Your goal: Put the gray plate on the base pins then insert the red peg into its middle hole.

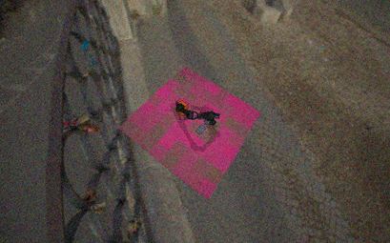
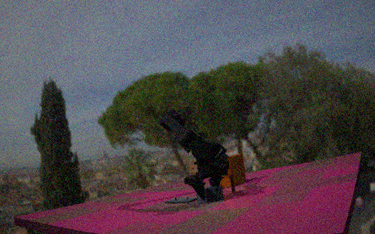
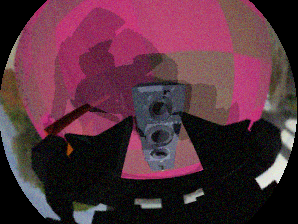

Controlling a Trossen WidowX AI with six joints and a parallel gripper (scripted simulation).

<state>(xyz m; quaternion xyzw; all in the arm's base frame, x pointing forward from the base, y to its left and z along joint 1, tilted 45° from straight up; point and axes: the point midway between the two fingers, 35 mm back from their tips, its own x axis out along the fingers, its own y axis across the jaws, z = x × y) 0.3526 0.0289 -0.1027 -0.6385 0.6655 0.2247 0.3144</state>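
Right now my gripper tip is 3 cm below the gray plate. The rest, counted from my gripper tip: red peg: 12 cm behind, 4 cm to the left, 3 cm above.
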